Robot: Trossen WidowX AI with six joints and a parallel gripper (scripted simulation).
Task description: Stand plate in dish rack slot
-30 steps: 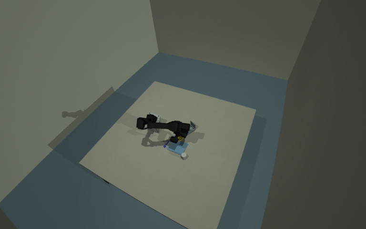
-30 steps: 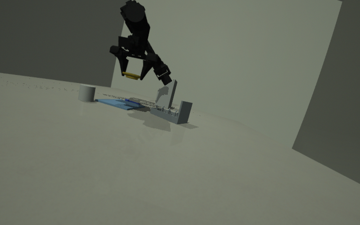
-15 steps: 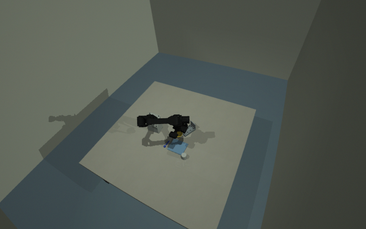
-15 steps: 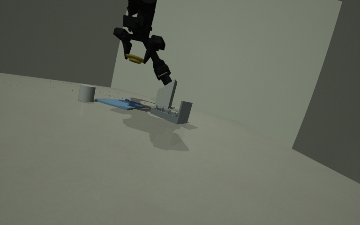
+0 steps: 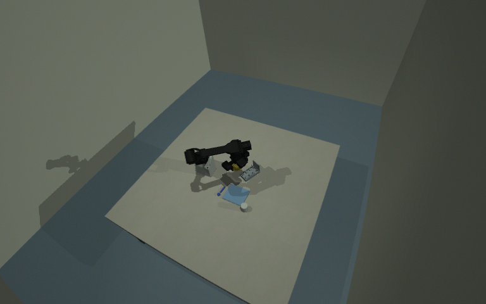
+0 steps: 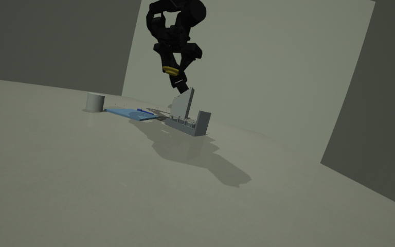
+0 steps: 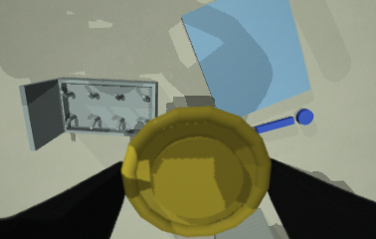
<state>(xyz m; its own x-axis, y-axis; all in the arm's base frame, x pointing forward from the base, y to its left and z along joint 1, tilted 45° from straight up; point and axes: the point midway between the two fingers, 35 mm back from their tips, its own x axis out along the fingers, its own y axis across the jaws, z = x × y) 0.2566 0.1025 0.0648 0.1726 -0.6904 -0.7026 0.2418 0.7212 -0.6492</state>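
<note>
My gripper tip is 2 cm short of the grey dish rack, 11 cm to the right of it and 16 cm above it. Round my gripper tip: blue mat 4 cm ahead, 9 cm to the right, 18 cm below; yellow plate 1 cm above; blue spoon 7 cm behind, 13 cm to the right, 18 cm below.
</note>
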